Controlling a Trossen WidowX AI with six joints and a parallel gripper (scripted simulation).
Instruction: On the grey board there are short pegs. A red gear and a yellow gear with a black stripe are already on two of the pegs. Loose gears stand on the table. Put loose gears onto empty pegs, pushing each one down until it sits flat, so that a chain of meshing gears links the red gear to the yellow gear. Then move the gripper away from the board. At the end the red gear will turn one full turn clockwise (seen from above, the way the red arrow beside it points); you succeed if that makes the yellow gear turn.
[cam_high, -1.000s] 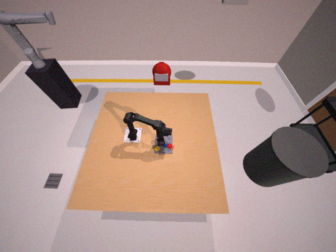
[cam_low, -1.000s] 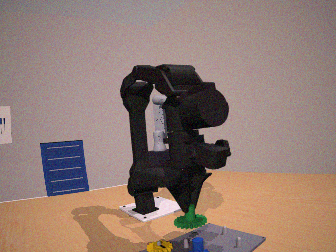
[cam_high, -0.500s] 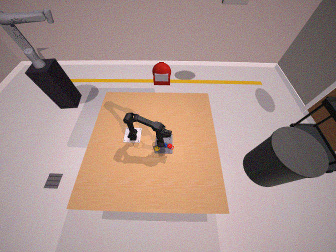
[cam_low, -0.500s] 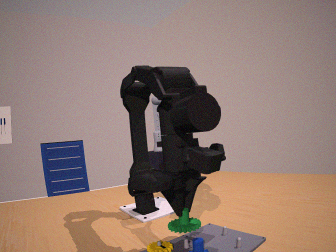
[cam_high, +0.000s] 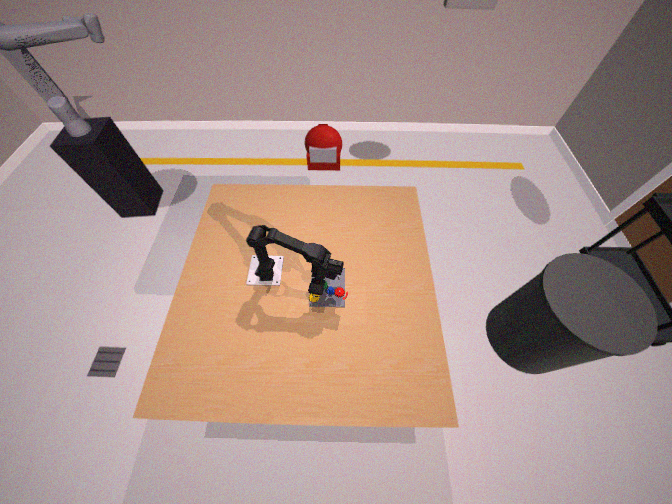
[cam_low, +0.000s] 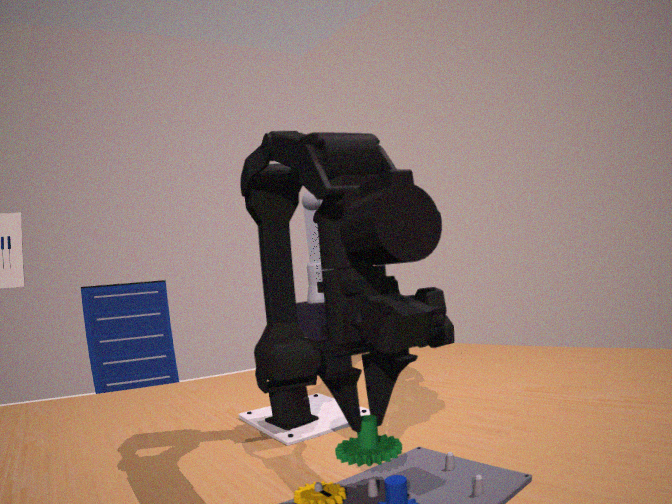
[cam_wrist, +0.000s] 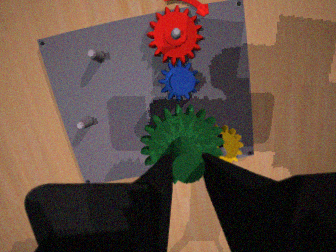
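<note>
The blue gear lies 5 cm ahead of my gripper tip, 1 cm to the right of it and 6 cm below it. From my gripper tip the other things lie so: green gear: 1 cm below; yellow gear: 4 cm behind, 4 cm to the right, 7 cm below; red gear: 9 cm ahead, 2 cm to the right, 7 cm below.
</note>
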